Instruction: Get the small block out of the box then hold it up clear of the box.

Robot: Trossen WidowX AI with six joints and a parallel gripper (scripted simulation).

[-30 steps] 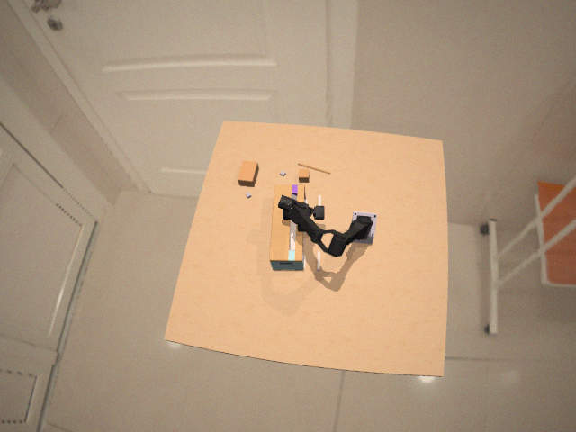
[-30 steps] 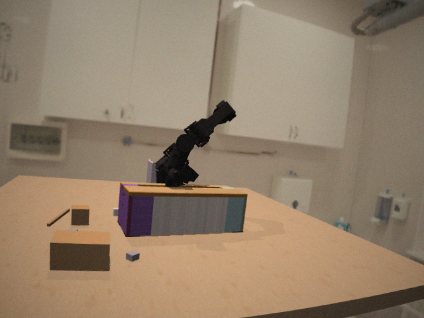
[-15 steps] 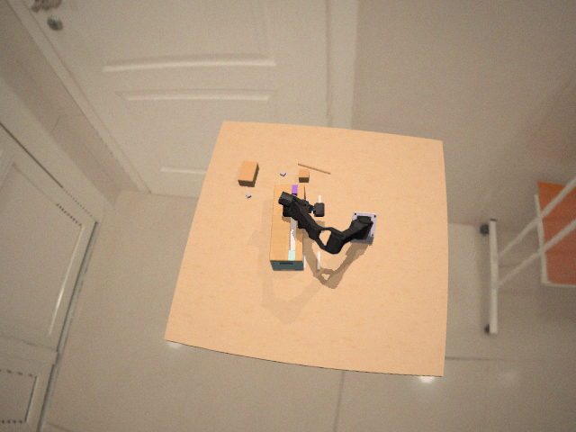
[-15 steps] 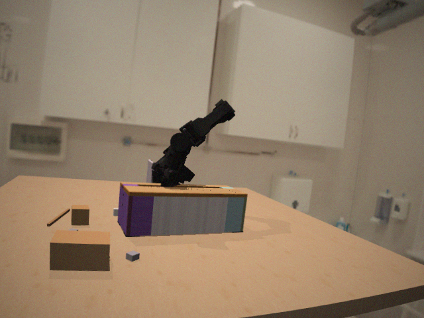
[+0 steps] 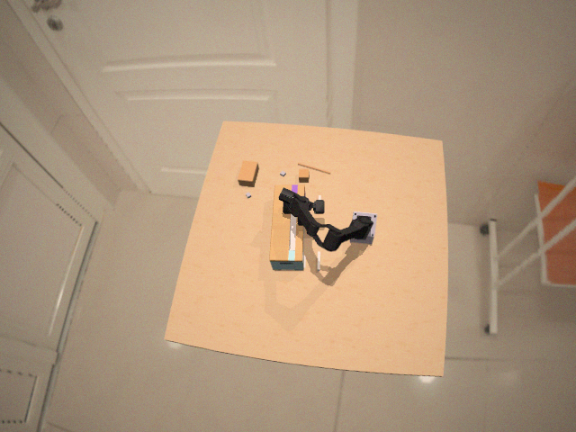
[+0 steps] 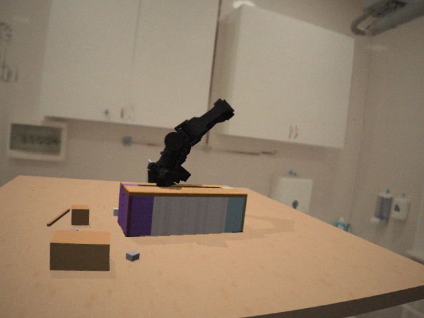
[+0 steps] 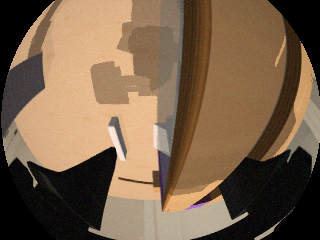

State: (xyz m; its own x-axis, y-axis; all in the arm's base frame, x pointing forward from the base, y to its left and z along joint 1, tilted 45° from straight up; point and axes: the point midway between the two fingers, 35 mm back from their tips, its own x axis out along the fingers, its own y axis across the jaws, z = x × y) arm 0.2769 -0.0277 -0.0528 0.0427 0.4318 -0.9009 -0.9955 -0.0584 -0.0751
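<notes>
Now: the small brown block 60 mm ahead of my gripper tip and 10 mm to the right of it. Round my gripper tip: thin stick: 290 mm to the right, 80 mm below, 10 mm behind; then wooden block: 320 mm ahead, 210 mm to the right, 60 mm below; then long box: 80 mm to the left, 30 mm ahead, 20 mm below.
</notes>
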